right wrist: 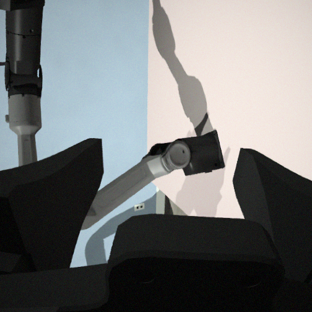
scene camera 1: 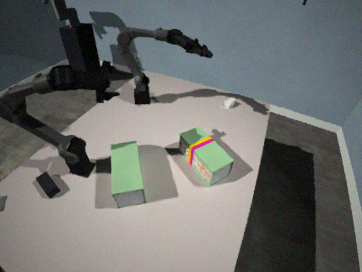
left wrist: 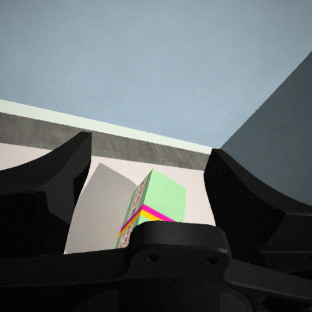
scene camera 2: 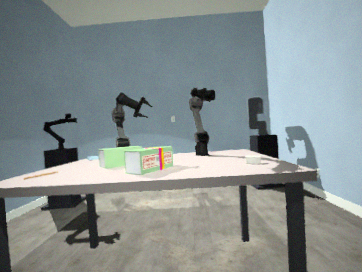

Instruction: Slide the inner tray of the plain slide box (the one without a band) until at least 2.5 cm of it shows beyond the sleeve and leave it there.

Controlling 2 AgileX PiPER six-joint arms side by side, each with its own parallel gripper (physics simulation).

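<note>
The plain slide box [scene camera 1: 126,167] [scene camera 2: 111,159], a green sleeve without a band, lies on the table. The grey end of its inner tray [scene camera 1: 130,198] looks about level with the sleeve's near end in scene camera 1; the far end is hidden. The banded green box [scene camera 1: 218,161] [scene camera 2: 137,162] [left wrist: 167,192] lies apart from it, with a magenta and yellow band and red print. My left gripper [scene camera 1: 210,54] [left wrist: 150,154] is open and empty, raised above the table. My right gripper [scene camera 1: 125,86] [scene camera 2: 149,111] is open and empty, raised and away from both boxes.
A small white block [scene camera 1: 230,103] [scene camera 2: 253,160] lies near the table's edge. A dark block [scene camera 1: 48,184] lies beside the right arm's base [scene camera 1: 80,159]. An orange stick [scene camera 2: 41,175] and a pale blue item [scene camera 2: 93,158] lie toward the left in scene camera 2.
</note>
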